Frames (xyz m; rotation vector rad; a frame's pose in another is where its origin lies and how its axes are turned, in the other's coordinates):
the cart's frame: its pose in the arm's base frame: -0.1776 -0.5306 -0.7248 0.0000 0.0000 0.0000
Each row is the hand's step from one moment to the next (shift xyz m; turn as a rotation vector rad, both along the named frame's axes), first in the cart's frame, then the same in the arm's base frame.
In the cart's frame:
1: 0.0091 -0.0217 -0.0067 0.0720 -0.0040 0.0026
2: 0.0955 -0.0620 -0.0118 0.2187 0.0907 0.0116
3: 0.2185 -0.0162 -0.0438 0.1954 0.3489 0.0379
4: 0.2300 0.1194 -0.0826 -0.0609 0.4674 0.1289
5: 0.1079 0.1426 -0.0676 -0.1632 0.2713 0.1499
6: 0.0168 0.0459 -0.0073 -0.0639 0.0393 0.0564
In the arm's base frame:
1: 0.0091 -0.0217 -0.0067 0.0720 -0.0040 0.0026
2: 0.0955 -0.0620 -0.0118 0.2187 0.0907 0.0116
3: 0.2185 -0.0162 -0.0438 0.1954 0.3489 0.0379
4: 0.2300 0.1194 -0.0826 -0.0609 0.4674 0.1289
5: 0.1079 0.1426 -0.0676 -0.1632 0.2713 0.1499
6: 0.0168 0.0459 -0.0073 -0.0639 0.0393 0.0564

